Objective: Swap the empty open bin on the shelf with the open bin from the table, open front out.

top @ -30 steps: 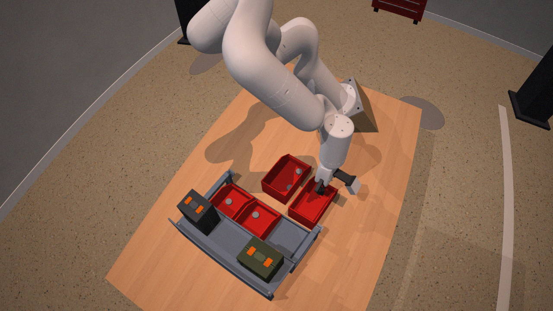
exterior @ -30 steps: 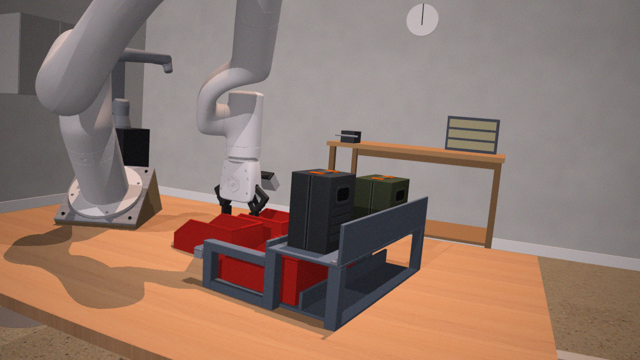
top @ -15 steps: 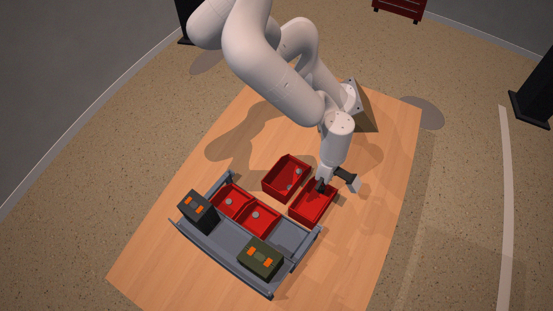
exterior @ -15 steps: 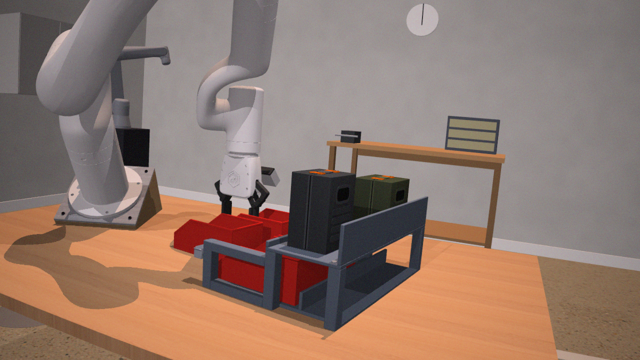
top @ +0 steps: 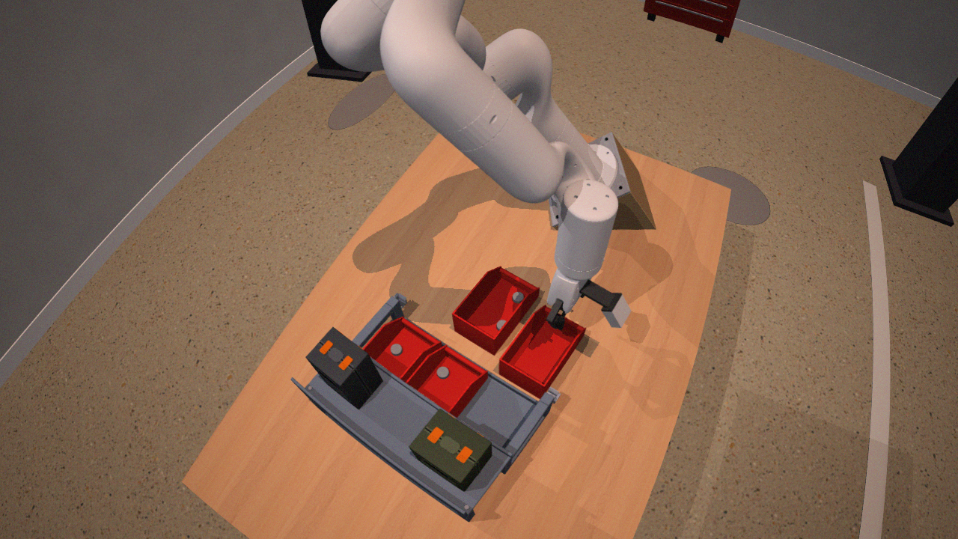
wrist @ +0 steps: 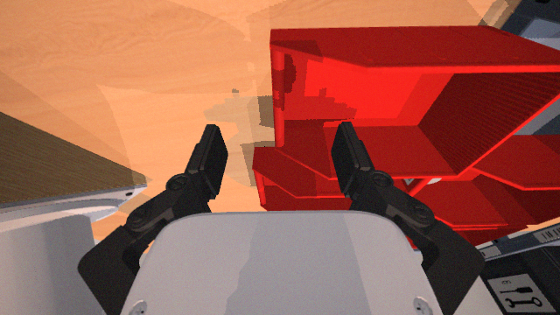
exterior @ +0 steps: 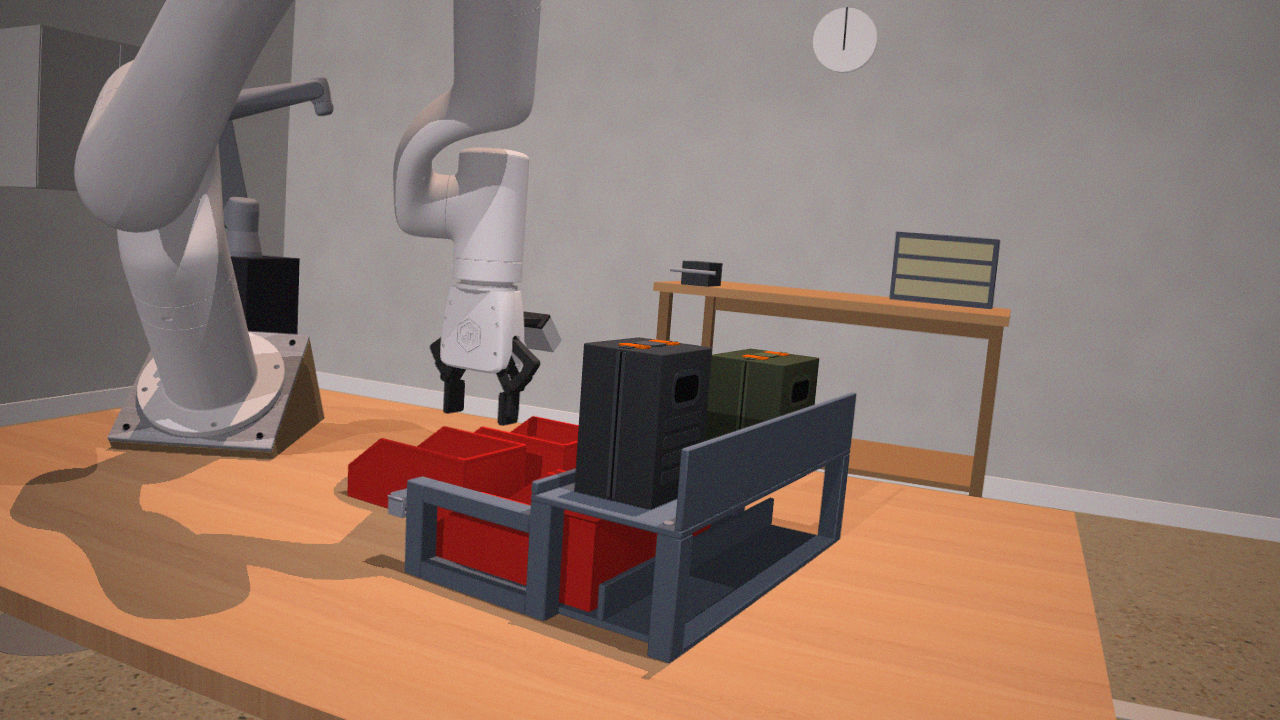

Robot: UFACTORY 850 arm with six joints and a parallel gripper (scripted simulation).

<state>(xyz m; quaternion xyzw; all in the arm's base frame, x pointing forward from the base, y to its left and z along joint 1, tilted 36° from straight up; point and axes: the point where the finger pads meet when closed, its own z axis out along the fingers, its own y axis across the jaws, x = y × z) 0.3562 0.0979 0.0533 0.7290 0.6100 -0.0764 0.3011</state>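
The shelf front lip is 15 cm to the right of my hand, 14 cm ahead of it and 7 cm below it. Also, from my hand: grey back panel (40 cm ahead, 22 cm to the right, 5 cm above); black case (32 cm to the right, 30 cm ahead, 8 cm above); green case (36 cm ahead, 9 cm to the right, 7 cm above).
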